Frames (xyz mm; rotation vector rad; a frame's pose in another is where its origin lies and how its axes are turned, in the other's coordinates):
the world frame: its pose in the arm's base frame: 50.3 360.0 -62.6 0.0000 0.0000 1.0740
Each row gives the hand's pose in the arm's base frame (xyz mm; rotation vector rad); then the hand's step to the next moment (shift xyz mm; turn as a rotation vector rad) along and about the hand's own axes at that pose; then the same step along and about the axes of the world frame.
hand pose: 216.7 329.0 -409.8 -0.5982 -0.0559 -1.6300
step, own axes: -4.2 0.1 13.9 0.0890 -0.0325 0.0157
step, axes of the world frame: 10.3 -0.1 10.2 -0.0746 -0.0092 0.0597
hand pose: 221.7 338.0 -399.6 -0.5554 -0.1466 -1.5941
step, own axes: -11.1 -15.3 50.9 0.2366 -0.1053 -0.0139
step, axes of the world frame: 28.3 17.0 43.1 -0.2325 -0.0056 0.1148
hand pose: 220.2 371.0 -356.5 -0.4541 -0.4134 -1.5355
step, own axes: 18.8 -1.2 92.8 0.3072 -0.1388 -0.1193
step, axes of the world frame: 29.4 14.5 88.8 -0.3509 -0.0283 0.0630
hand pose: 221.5 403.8 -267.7 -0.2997 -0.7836 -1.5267
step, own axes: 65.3 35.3 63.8 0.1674 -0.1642 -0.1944
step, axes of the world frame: -3.2 -10.6 97.3 -0.2920 -0.0132 -0.0858
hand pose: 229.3 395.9 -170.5 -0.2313 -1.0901 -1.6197
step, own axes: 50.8 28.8 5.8 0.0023 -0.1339 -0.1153
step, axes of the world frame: -23.3 -16.9 51.1 -0.1152 0.0185 -0.1327
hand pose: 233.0 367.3 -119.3 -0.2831 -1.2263 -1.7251
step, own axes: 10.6 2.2 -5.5 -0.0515 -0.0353 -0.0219
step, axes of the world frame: -10.2 -3.4 5.6 0.0130 0.0014 -0.0649
